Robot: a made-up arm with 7 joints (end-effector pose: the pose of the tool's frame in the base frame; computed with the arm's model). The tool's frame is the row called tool. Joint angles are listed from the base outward.
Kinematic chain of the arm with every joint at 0, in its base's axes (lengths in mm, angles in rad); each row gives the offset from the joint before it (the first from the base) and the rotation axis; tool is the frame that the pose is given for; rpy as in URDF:
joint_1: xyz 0 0 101 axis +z
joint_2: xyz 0 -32 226 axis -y
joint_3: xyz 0 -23 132 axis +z
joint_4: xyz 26 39 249 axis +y
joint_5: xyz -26 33 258 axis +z
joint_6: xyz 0 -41 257 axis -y
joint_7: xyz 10 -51 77 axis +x
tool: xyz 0 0 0 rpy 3.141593 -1.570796 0
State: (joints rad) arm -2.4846 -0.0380 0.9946 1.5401 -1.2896 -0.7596 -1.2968
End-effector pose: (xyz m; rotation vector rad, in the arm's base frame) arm -0.0124 -0.5535 0.8101 -2.0391 0.8199 1.6501
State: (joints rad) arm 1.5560 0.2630 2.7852 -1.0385 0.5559 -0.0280 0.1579
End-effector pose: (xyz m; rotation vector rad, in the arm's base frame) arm 0.2217 0.2349 1.1260 1.0269 -0.4178 1.4144
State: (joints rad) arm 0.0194 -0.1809 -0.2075 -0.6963 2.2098 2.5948 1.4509
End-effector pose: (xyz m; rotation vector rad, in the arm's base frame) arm -0.0423 0.0727 1.1263 0.7496 -0.1417 0.5229
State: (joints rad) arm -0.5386 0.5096 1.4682 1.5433 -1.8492 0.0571 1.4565
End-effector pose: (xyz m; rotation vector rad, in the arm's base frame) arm 0.0542 0.6272 0.7612 0.9726 -0.2700 2.3084
